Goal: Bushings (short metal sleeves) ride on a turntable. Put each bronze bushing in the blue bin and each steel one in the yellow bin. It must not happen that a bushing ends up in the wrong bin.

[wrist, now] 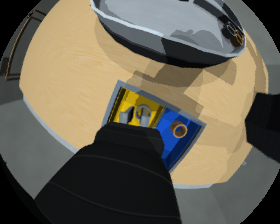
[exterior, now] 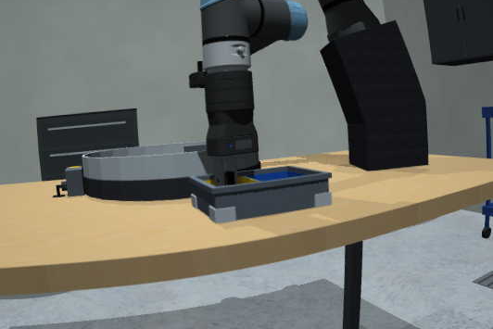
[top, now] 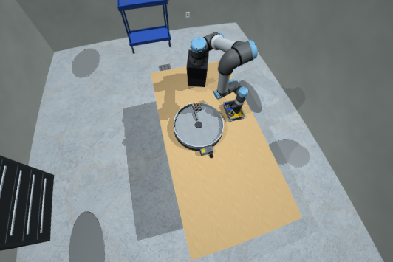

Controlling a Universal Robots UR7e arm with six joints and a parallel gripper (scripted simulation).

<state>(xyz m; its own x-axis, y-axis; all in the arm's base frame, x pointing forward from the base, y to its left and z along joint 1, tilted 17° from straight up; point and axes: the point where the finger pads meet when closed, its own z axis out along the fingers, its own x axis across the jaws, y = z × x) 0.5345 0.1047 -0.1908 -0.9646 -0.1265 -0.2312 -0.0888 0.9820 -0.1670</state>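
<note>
Right now the grey two-part tray is 3 cm behind my hand, 4 cm to the left of it and 2 cm below it. Also, from my hand: round grey turntable: 2 cm behind, 33 cm to the right, 1 cm above.
</note>
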